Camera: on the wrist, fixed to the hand. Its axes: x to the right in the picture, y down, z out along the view.
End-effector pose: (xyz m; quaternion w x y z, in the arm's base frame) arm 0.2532 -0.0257 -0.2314 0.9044 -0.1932 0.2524 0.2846
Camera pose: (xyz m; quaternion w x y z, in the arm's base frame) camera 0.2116 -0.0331 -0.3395 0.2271 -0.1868 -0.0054 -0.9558
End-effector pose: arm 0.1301 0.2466 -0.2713 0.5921 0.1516 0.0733 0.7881
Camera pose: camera 0.0505 0.2685 -0.3529 0.7210 -0.1470 0.3401 -0.5855
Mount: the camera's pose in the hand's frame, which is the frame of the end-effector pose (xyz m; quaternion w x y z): 0.0286 0.0421 -0.1043 0.0319 -0.1146 -0.1756 0.9773
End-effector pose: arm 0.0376 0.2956 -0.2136 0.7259 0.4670 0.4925 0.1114
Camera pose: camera -0.0213 0.3953 -0.2061 0.0543 0.4326 -0.5809 0.6874
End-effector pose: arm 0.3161 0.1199 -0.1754 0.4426 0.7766 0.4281 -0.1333
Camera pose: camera 0.3482 0.2090 -0.1083 0.3085 0.3690 -0.8077 0.3410
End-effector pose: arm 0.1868 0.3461 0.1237 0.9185 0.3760 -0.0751 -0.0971
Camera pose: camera 0.2417 0.4393 0.0816 0.1541 -0.1837 -0.5200 0.8198
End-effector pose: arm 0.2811 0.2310 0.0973 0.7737 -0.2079 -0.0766 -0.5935
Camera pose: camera 0.3158 0.1714 0.0040 0.5674 -0.2744 0.1329 0.7649
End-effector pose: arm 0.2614 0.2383 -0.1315 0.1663 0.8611 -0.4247 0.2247
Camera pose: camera 0.2172 0.2447 -0.0244 0.1902 0.3672 0.9100 0.0302
